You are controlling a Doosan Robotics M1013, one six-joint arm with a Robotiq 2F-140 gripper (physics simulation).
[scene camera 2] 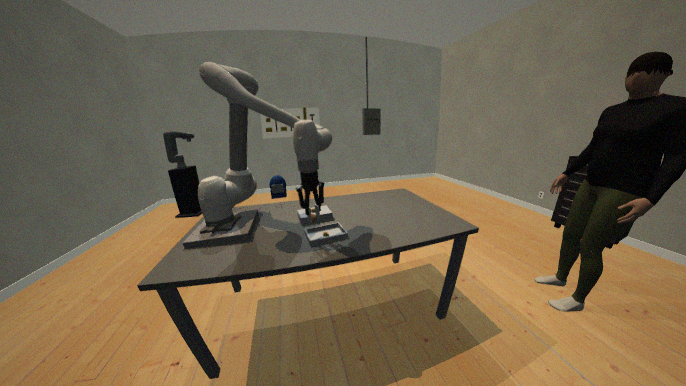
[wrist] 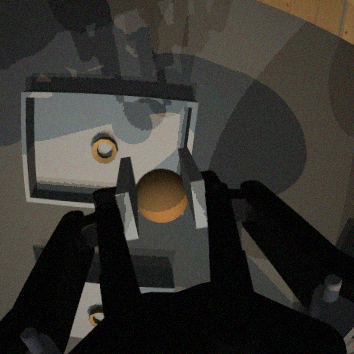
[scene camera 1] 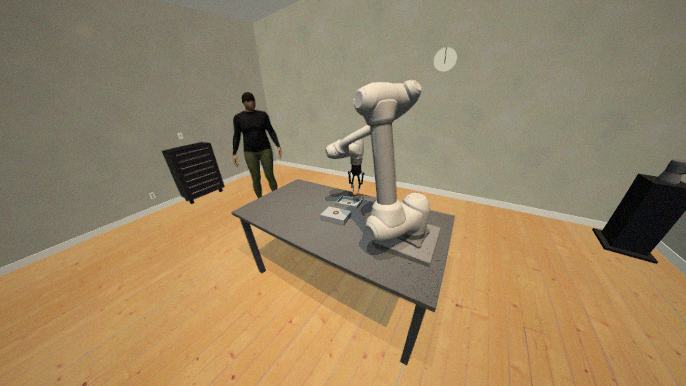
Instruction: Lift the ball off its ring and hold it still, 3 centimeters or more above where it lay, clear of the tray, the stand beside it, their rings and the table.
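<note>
The orange-brown ball [scene camera 1: 355, 192] [scene camera 2: 313, 216] [wrist: 161, 196] is between the two finger pads of my gripper [scene camera 1: 356, 190] [scene camera 2: 313, 212] [wrist: 156, 170], which is shut on it and points down. The ball hangs in the air, above the level of the tray [scene camera 1: 354, 204] [scene camera 2: 325, 241] [wrist: 25, 150]. In the wrist view it overlaps the tray's lower right corner. A yellow ring [scene camera 2: 326, 234] [wrist: 104, 160] lies on the tray's floor with no ball on it. The exact height of the ball is hard to read.
The light stand [scene camera 1: 332, 218] [wrist: 81, 307] is beside the tray and bears another ring [scene camera 1: 336, 213] [wrist: 92, 317]. Both are on the dark table [scene camera 1: 295, 212] [scene camera 2: 400, 215]. The arm's base plate is at one end of the table. A person [scene camera 1: 254, 131] [scene camera 2: 625, 145] stands beyond the table.
</note>
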